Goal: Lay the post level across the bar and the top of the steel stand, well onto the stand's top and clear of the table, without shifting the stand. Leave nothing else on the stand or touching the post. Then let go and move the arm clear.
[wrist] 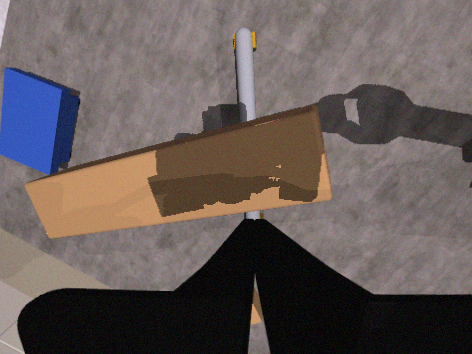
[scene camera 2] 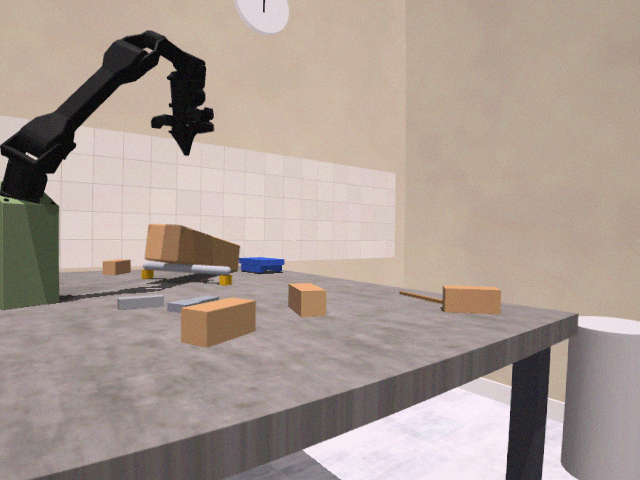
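Observation:
The post point(scene camera 2: 206, 248) point(wrist: 110, 190), a long thick wooden beam, lies aslant across the round grey bar point(scene camera 2: 209, 269) point(wrist: 245, 75), which has yellow feet. The post is tilted: its near left end in the scene view is high and its far end low. What is under the low end is hidden. My gripper point(scene camera 2: 187, 153) point(wrist: 253, 229) is shut and empty, pointing down above the post and bar and apart from them. I cannot tell the steel stand for certain; two low grey blocks point(scene camera 2: 140, 302) point(scene camera 2: 193, 303) lie on the table.
A blue stepped object point(scene camera 2: 261, 264) point(wrist: 31, 120) is beyond the post's low end. Wooden blocks point(scene camera 2: 219, 321) point(scene camera 2: 307, 299) point(scene camera 2: 471, 299) point(scene camera 2: 116, 267) stand on the table point(scene camera 2: 336, 356). A thin brown stick point(scene camera 2: 421, 297) lies near the right block.

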